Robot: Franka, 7 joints.
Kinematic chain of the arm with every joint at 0, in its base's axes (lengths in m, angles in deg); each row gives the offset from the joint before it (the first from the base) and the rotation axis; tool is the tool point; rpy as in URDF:
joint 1: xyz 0 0 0.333 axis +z
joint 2: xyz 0 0 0 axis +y
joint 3: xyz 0 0 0.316 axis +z
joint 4: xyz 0.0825 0 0 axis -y
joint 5: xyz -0.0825 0 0.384 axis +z
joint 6: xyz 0 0 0 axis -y
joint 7: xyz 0.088 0 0 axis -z
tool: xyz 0 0 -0.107 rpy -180 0 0
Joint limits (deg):
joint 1: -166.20..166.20
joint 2: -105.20..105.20
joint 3: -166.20..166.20
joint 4: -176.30..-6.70
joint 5: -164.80..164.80
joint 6: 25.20..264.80
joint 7: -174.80..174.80
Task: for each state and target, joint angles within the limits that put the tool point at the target. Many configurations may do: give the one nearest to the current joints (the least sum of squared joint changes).
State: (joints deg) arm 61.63 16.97 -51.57 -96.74 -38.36 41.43 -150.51
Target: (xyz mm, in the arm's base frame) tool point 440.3 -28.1 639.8
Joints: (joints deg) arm 60.22 2.94 -54.33 -86.94 -40.60 33.27 -150.51
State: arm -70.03 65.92 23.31 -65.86 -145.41 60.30 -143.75
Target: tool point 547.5 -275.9 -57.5
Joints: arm -46.59 84.73 34.50 -85.77 -144.36 63.43 -143.75
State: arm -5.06 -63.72 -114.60 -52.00 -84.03 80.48 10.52
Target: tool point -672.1 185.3 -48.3
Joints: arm -30.03 -94.18 -134.78 -45.21 -88.07 87.14 10.52
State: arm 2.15 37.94 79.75 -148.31 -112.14 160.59 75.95
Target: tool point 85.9 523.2 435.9
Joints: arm -10.83 41.36 92.71 -125.90 -109.73 164.70 75.95
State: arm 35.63 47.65 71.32 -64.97 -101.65 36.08 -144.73
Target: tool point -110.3 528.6 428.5
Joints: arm 55.12 46.80 81.65 -99.45 -86.08 25.39 -144.73
